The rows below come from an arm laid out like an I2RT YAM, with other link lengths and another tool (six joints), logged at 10 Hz.
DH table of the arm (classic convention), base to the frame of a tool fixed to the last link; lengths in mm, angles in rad. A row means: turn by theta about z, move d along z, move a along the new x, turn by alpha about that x. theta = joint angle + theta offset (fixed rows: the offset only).
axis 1: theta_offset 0  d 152.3  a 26.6  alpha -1.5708
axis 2: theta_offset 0  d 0  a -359  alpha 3.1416
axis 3: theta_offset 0.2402  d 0  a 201.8  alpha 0
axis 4: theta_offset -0.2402  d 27.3  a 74  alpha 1.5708
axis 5: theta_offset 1.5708  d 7.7  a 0  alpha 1.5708
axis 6: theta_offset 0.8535  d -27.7  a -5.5  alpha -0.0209
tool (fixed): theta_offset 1.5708  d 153.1  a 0  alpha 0
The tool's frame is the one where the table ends.
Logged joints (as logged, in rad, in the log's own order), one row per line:
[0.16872, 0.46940, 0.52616, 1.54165, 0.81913, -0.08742]
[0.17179, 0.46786, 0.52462, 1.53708, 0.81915, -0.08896]
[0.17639, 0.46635, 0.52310, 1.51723, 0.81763, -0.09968]
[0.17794, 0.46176, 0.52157, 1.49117, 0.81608, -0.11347]
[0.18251, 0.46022, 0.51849, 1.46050, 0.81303, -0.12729]
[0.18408, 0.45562, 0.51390, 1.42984, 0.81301, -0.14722]
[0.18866, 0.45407, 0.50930, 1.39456, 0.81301, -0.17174]
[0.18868, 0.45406, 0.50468, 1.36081, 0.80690, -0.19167]
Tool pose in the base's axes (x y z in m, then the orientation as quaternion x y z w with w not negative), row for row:
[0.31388, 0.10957, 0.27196, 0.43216, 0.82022, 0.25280, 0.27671]
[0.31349, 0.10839, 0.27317, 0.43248, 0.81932, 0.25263, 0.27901]
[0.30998, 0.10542, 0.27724, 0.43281, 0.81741, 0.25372, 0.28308]
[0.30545, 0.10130, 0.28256, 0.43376, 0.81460, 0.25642, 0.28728]
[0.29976, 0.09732, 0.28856, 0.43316, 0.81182, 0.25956, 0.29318]
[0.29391, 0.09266, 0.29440, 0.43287, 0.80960, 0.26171, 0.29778]
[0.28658, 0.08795, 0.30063, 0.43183, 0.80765, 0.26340, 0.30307]
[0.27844, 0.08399, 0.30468, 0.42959, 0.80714, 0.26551, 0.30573]
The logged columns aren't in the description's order. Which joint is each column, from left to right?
Columns, left to right: axis 5, axis 1, axis 6, axis 2, axis 3, axis 4.
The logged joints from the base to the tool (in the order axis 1, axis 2, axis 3, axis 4, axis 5, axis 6), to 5 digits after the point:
[0.46940, 1.54165, 0.81913, -0.08742, 0.16872, 0.52616]
[0.46786, 1.53708, 0.81915, -0.08896, 0.17179, 0.52462]
[0.46635, 1.51723, 0.81763, -0.09968, 0.17639, 0.52310]
[0.46176, 1.49117, 0.81608, -0.11347, 0.17794, 0.52157]
[0.46022, 1.46050, 0.81303, -0.12729, 0.18251, 0.51849]
[0.45562, 1.42984, 0.81301, -0.14722, 0.18408, 0.51390]
[0.45407, 1.39456, 0.81301, -0.17174, 0.18866, 0.50930]
[0.45406, 1.36081, 0.80690, -0.19167, 0.18868, 0.50468]

